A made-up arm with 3 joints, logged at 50 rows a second.
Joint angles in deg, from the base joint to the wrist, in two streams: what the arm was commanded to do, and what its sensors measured. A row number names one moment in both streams.
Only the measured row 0 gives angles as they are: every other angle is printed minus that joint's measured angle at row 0.
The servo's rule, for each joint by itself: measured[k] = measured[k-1] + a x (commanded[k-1-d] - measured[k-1]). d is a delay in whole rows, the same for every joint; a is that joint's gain. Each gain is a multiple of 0.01, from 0.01 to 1. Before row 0 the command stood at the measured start. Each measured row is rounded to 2 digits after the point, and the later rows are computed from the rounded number. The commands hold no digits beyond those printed.
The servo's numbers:
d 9
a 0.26 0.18 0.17
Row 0, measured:
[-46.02, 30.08, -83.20]
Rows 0 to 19, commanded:
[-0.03, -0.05, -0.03]
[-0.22, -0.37, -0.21]
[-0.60, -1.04, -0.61]
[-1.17, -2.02, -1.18]
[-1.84, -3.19, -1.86]
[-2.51, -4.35, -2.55]
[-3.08, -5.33, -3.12]
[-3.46, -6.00, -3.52]
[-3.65, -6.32, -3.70]
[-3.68, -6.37, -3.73]
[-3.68, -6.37, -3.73]
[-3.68, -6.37, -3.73]
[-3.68, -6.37, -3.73]
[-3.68, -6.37, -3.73]
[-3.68, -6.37, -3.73]
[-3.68, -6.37, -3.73]
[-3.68, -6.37, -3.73]
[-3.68, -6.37, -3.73]
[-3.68, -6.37, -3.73]
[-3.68, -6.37, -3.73]
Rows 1 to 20, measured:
[0.00, 0.00, 0.00]
[0.00, 0.00, 0.00]
[0.00, 0.00, 0.00]
[0.00, 0.00, 0.00]
[0.00, 0.00, 0.00]
[0.00, 0.00, 0.00]
[0.00, 0.00, 0.00]
[0.00, 0.00, 0.00]
[0.00, 0.00, 0.00]
[-0.01, -0.01, -0.01]
[-0.06, -0.07, -0.04]
[-0.20, -0.24, -0.14]
[-0.45, -0.56, -0.32]
[-0.81, -1.03, -0.58]
[-1.25, -1.63, -0.91]
[-1.73, -2.30, -1.29]
[-2.18, -2.97, -1.67]
[-2.56, -3.57, -2.02]
[-2.85, -4.07, -2.31]
[-3.07, -4.48, -2.55]

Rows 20 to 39, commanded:
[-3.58, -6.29, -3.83]
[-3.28, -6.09, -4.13]
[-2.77, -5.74, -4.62]
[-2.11, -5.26, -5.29]
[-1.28, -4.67, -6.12]
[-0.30, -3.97, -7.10]
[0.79, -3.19, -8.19]
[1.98, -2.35, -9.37]
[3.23, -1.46, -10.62]
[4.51, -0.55, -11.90]
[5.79, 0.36, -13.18]
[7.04, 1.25, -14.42]
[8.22, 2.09, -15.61]
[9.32, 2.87, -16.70]
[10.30, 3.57, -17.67]
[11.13, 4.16, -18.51]
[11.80, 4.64, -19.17]
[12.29, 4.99, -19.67]
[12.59, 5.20, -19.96]
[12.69, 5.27, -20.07]
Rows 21 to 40, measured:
[-3.23, -4.82, -2.75]
[-3.35, -5.10, -2.92]
[-3.44, -5.33, -3.06]
[-3.50, -5.52, -3.17]
[-3.55, -5.67, -3.27]
[-3.58, -5.80, -3.35]
[-3.61, -5.90, -3.41]
[-3.63, -5.98, -3.46]
[-3.64, -6.05, -3.51]
[-3.62, -6.09, -3.56]
[-3.53, -6.09, -3.66]
[-3.33, -6.03, -3.82]
[-3.01, -5.89, -4.07]
[-2.56, -5.67, -4.42]
[-1.97, -5.36, -4.88]
[-1.25, -4.97, -5.44]
[-0.41, -4.50, -6.11]
[0.54, -3.95, -6.88]
[1.57, -3.34, -7.73]
[2.67, -2.67, -8.66]

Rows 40 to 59, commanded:
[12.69, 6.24, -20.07]
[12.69, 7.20, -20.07]
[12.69, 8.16, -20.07]
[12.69, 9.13, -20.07]
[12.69, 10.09, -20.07]
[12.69, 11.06, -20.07]
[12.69, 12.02, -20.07]
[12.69, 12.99, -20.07]
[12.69, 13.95, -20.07]
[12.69, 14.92, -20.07]
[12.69, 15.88, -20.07]
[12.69, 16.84, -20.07]
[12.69, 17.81, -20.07]
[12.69, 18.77, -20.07]
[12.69, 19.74, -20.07]
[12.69, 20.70, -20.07]
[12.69, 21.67, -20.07]
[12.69, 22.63, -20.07]
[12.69, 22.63, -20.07]
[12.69, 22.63, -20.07]
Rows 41 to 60, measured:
[3.81, -1.96, -9.64]
[4.96, -1.23, -10.65]
[6.09, -0.49, -11.68]
[7.18, 0.24, -12.70]
[8.21, 0.95, -13.69]
[9.14, 1.61, -14.62]
[9.96, 2.22, -15.48]
[10.64, 2.76, -16.24]
[11.17, 3.21, -16.89]
[11.57, 3.76, -17.43]
[11.86, 4.38, -17.88]
[12.08, 5.06, -18.25]
[12.24, 5.79, -18.56]
[12.36, 6.56, -18.82]
[12.45, 7.37, -19.03]
[12.51, 8.21, -19.21]
[12.56, 9.07, -19.36]
[12.59, 9.95, -19.48]
[12.62, 10.84, -19.58]
[12.64, 11.75, -19.66]

